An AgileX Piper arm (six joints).
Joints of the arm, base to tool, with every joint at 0 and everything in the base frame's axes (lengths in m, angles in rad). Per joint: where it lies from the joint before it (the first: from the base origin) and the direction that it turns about. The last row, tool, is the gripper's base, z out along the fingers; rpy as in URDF.
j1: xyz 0.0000 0.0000 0.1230 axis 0 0 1
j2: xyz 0.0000 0.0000 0.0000 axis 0 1 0
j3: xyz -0.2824 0.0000 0.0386 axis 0 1 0
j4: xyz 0.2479 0.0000 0.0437 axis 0.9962 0 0.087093
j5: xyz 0.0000 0.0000 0.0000 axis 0 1 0
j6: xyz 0.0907 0.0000 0.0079 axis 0.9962 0 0.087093
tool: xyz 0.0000 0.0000 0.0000 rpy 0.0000 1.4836 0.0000
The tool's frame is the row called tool.
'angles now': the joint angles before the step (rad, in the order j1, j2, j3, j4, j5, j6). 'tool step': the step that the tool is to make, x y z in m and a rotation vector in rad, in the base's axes. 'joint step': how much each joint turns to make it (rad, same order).
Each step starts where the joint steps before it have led.
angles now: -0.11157, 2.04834, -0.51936, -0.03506, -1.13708, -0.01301
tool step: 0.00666, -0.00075, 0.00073, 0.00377, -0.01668, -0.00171
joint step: -0.00002, 0.00973, -0.02606, -0.00002, -0.00001, 0.00587
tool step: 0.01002, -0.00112, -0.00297, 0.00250, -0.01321, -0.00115
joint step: 0.00001, 0.02875, -0.04171, 0.00002, -0.00002, 0.00412
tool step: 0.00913, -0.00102, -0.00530, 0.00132, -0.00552, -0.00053
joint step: 0.00001, 0.03456, -0.04000, 0.00000, 0.00004, 0.00200
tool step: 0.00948, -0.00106, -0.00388, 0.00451, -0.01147, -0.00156
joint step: 0.00001, 0.03023, -0.04129, 0.00001, -0.00002, 0.00597
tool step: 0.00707, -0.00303, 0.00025, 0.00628, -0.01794, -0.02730
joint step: -0.00001, 0.01290, -0.03010, 0.02689, 0.00000, 0.00344
